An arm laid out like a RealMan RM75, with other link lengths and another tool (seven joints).
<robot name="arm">
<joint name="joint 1" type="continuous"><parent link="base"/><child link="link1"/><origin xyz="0.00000 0.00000 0.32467" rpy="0.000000 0.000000 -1.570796"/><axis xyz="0 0 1"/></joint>
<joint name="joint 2" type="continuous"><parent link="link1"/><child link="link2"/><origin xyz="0.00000 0.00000 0.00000" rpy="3.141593 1.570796 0.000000"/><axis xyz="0 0 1"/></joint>
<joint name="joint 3" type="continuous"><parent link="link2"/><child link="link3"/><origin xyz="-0.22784 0.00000 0.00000" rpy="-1.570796 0.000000 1.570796"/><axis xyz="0 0 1"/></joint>
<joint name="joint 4" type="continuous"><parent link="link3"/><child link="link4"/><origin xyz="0.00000 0.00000 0.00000" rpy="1.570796 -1.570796 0.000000"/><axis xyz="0 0 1"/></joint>
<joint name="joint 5" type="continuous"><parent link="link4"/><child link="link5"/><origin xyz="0.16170 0.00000 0.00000" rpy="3.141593 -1.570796 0.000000"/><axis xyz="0 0 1"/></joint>
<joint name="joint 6" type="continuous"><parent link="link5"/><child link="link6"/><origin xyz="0.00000 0.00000 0.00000" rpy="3.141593 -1.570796 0.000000"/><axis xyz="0 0 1"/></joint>
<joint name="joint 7" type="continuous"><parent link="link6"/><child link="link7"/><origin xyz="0.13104 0.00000 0.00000" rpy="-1.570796 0.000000 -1.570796"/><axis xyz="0 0 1"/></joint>
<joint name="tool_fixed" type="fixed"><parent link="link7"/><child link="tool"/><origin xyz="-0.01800 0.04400 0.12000" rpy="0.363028 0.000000 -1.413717"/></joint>
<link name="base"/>
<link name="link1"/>
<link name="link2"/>
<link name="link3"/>
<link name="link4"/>
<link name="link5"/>
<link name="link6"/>
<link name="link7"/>
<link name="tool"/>
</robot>
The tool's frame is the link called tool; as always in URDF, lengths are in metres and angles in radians. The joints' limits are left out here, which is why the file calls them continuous.
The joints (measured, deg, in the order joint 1, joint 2, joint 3, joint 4, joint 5, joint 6, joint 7), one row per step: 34.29, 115.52, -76.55, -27.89, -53.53, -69.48, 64.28; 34.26, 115.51, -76.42, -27.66, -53.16, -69.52, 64.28; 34.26, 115.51, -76.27, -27.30, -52.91, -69.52, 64.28; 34.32, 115.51, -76.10, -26.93, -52.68, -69.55, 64.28; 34.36, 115.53, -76.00, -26.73, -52.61, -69.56, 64.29; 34.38, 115.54, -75.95, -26.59, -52.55, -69.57, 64.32; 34.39, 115.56, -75.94, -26.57, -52.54, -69.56, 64.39; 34.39, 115.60, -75.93, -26.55, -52.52, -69.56, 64.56; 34.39, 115.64, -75.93, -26.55, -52.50, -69.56, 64.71; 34.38, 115.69, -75.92, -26.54, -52.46, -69.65, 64.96; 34.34, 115.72, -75.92, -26.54, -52.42, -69.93, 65.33; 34.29, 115.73, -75.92, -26.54, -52.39, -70.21, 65.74; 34.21, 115.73, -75.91, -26.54, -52.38, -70.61, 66.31; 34.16, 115.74, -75.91, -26.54, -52.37, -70.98, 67.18; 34.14, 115.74, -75.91, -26.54, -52.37, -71.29, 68.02; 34.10, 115.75, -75.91, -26.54, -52.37, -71.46, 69.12; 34.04, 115.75, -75.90, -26.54, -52.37, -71.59, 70.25; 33.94, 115.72, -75.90, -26.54, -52.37, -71.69, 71.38; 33.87, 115.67, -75.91, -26.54, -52.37, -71.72, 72.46; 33.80, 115.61, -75.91, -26.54, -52.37, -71.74, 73.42
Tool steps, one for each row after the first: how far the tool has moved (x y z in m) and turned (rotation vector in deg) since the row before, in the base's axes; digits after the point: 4 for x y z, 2 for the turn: 0.0009, 0.0007, 0.0012, 0.14, 0.38, -0.36; 0.0016, 0.0006, 0.0005, 0.05, 0.27, -0.45; 0.0011, 0.0006, 0.0005, 0.04, 0.28, -0.38; 0.0006, 0.0002, 0.0000, -0.01, 0.13, -0.20; 0.0004, 0.0001, 0.0000, -0.03, 0.10, -0.15; 0.0000, 0.0000, -0.0001, -0.05, 0.07, -0.06; 0.0000, -0.0001, -0.0003, -0.12, 0.15, -0.12; -0.0001, -0.0001, -0.0003, -0.11, 0.14, -0.09; -0.0004, -0.0004, -0.0003, -0.19, 0.26, -0.09; -0.0008, -0.0009, -0.0003, -0.31, 0.40, -0.01; -0.0006, -0.0009, -0.0002, -0.33, 0.39, -0.04; -0.0007, -0.0013, -0.0003, -0.47, 0.52, -0.05; -0.0008, -0.0014, -0.0006, -0.66, 0.67, -0.20; -0.0008, -0.0012, -0.0005, -0.63, 0.61, -0.20; -0.0001, -0.0010, -0.0008, -0.77, 0.70, -0.47; 0.0002, -0.0009, -0.0007, -0.76, 0.69, -0.54; 0.0007, -0.0008, -0.0006, -0.74, 0.65, -0.61; 0.0008, -0.0006, -0.0005, -0.69, 0.57, -0.60; 0.0009, -0.0004, -0.0003, -0.59, 0.49, -0.55
